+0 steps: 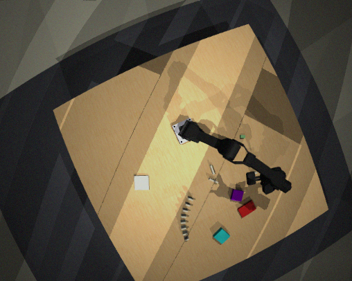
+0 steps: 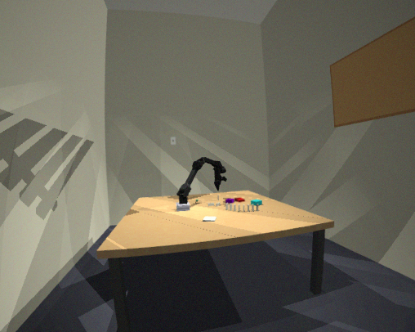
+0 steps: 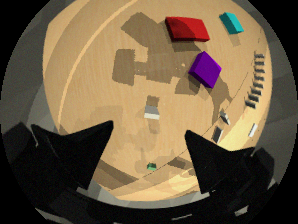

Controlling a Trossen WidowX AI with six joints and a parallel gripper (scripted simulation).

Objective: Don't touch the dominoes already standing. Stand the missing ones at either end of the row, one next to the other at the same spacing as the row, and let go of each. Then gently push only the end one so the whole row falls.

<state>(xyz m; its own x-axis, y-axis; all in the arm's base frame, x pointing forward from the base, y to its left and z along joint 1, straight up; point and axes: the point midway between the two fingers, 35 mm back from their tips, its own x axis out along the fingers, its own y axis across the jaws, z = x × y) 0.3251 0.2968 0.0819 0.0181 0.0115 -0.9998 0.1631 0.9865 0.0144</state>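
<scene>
Right now my gripper tip is 90 mm short of the purple block, 130 mm to the left of it and 90 mm above it. Round my gripper tip: cyan block (290 mm ahead, 270 mm to the right, 80 mm below); red block (190 mm ahead, 90 mm to the right, 90 mm below); small green cube (210 mm behind, 10 mm to the right, 90 mm below).
</scene>
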